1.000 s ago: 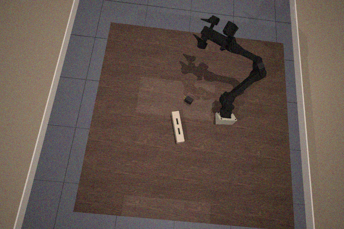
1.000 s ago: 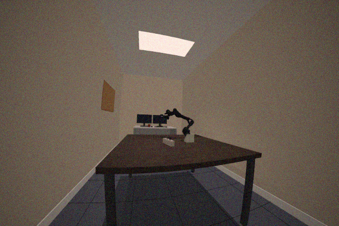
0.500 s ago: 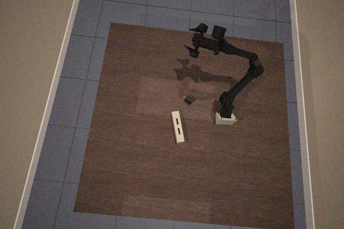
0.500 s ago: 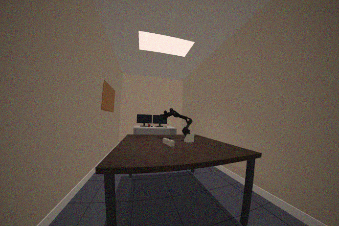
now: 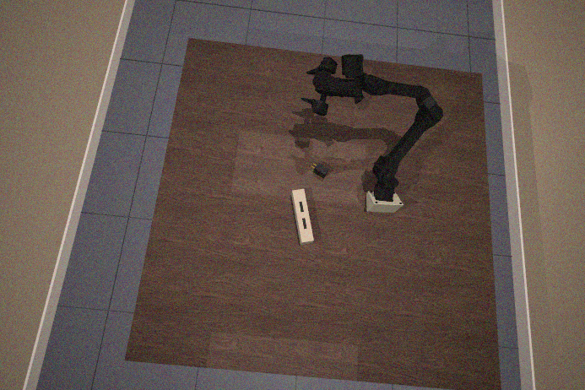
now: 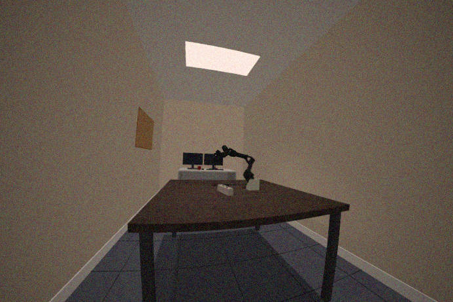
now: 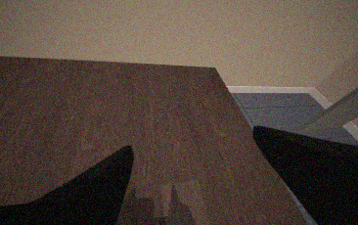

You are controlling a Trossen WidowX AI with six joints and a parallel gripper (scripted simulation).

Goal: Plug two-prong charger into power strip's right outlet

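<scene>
Right now the black two-prong charger is 25 cm below my gripper tip, 20 cm to the left of it and 10 cm behind it.
</scene>
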